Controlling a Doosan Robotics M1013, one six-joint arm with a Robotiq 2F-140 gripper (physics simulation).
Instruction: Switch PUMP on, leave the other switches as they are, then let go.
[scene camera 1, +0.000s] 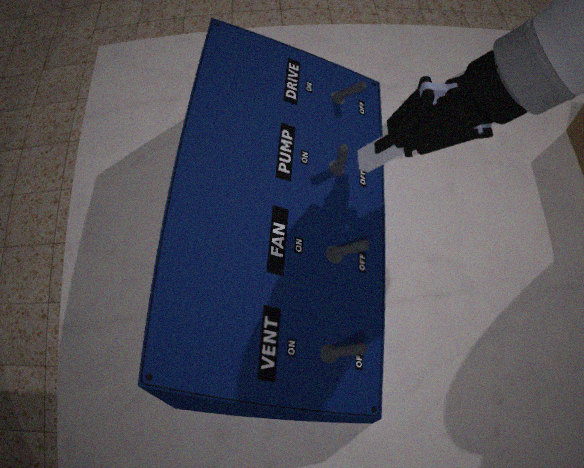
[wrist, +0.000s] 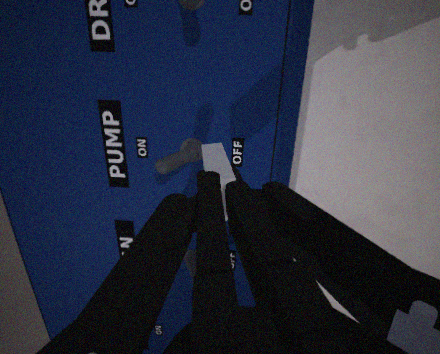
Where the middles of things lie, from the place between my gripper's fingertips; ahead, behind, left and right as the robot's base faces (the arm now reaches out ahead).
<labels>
I see the blue switch panel (scene camera 1: 247, 298) 10 cm ahead of my hand, 5 cm to the left of it and 3 cm below it.
</labels>
